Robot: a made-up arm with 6 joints.
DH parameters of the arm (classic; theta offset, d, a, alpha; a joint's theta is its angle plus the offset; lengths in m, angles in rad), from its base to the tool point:
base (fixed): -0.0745 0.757 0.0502 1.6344
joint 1: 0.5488 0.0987 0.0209 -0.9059
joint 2: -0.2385 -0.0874 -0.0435 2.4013
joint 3: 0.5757 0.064 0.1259 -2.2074
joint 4: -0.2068 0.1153 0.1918 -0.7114
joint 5: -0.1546 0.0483 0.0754 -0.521
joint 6: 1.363 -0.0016 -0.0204 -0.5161
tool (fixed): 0.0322 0.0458 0 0
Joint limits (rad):
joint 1: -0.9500..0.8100
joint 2: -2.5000..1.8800
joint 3: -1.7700..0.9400
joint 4: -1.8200..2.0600
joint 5: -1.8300..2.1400
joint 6: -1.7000..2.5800
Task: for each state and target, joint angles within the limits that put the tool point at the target. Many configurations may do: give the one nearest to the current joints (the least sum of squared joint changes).
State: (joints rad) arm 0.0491 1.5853 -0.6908 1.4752 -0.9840 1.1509
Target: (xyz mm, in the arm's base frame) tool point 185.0 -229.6 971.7
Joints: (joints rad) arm -0.4309 1.1152 0.0387 0.7612 -1.0354 1.2617
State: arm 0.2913 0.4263 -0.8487 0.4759 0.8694 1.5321
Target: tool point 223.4 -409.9 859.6
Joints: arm 0.2342 -0.0950 -0.1590 -0.0504 0.6197 1.5330
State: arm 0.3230 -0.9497 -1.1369 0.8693 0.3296 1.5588
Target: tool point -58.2 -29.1 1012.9
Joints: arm 0.8100 -0.2177 -0.8674 1.4182 0.1335 1.6332
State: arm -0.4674 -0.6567 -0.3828 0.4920 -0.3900 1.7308
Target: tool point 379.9 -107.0 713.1
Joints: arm -0.9253 -0.2609 -0.8722 1.0543 -0.1950 1.6590
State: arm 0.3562 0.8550 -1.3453 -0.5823 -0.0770 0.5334
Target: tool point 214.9 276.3 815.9
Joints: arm -0.1325 1.2642 -1.7407 -0.8508 -0.3041 0.2898
